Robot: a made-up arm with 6 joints. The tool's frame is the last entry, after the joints.
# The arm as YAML. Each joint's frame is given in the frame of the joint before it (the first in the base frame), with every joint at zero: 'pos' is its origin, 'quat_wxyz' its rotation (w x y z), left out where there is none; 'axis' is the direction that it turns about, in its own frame. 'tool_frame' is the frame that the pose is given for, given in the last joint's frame.
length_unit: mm
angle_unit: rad
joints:
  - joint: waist
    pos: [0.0, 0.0, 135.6]
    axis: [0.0, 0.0, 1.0]
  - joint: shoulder
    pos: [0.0, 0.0, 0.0]
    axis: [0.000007, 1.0, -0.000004]
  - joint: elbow
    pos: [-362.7, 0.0, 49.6]
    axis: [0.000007, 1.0, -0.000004]
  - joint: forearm
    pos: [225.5, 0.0, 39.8]
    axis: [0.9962, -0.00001, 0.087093]
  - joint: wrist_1
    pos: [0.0, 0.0, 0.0]
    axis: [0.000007, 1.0, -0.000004]
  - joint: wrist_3
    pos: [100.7, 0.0, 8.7]
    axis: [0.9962, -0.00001, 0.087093]
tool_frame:
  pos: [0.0, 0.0, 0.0]
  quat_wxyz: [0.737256, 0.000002, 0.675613, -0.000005]
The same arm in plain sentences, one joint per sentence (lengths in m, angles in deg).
The arm has six revolute joints in a row. What follows holds with every joint at zero, and every direction is one of the base frame's. Joint 1 is mounted 0.1356 m along +z from the base frame's origin and rotates about +z. Joint 2 is mounted at the same point as joint 1 and rotates about +y. Joint 3 is mounted 0.3627 m along -x and 0.0496 m along +z from joint 2 and rotates about +y. Joint 4 is mounted 0.2255 m along +x and 0.0398 m along +z from joint 3 and rotates about the direction (0.9962, 0, 0.0871). Joint 5 is mounted at the same point as joint 4 and rotates about +y. Joint 6 is mounted 0.1007 m along +x and 0.0087 m along +z from joint 5 and rotates about the direction (0.9962, 0, 0.0871). The tool frame, which is the frame that the pose is given for, is mounted at the same point as joint 6; its axes are the base frame's turned by roll 0, pitch 85 and yaw 0 deg (as in URDF: about the fixed x, then y, then z).
